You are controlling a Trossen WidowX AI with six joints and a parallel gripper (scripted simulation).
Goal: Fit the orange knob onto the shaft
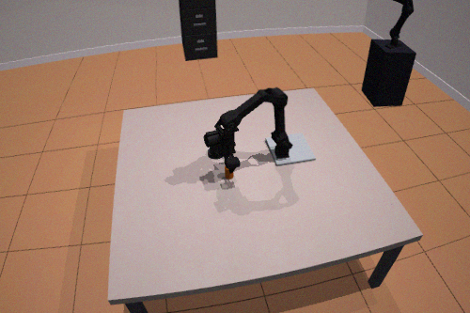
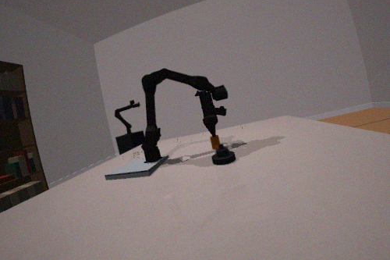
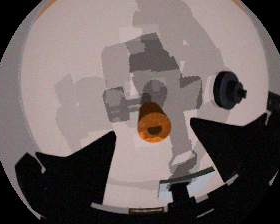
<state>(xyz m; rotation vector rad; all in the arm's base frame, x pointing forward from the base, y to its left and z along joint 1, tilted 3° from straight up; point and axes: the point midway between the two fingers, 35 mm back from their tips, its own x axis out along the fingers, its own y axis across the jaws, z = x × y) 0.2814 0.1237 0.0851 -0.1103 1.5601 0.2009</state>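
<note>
My gripper tip is 30 mm above the orange knob. The rest, counted from my gripper tip: round pedestal 60 mm ahead, 170 mm to the right, 30 mm below.
</note>
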